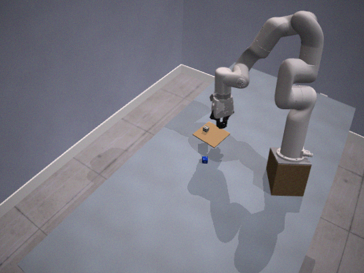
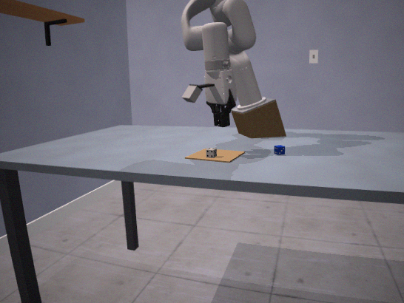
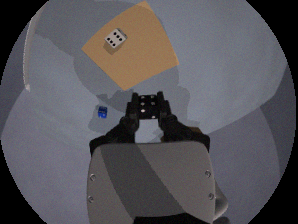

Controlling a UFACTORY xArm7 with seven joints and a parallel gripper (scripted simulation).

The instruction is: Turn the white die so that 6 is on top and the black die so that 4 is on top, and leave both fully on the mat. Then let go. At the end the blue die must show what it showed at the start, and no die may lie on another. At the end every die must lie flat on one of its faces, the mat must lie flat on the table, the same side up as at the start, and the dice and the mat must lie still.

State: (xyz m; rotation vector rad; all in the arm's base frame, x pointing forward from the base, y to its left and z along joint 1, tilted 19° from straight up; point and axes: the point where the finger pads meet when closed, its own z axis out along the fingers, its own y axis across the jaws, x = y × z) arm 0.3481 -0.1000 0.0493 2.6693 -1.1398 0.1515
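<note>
Now: hand 18 cm to the right of the blue die, 9 cm above it and 2 cm short of it. The rest, counted from my hand: white die: 9 cm below, 8 cm ahead, 3 cm to the right; then black die: 1 cm below; then mat: 10 cm below, 5 cm ahead, 2 cm to the right.
</note>
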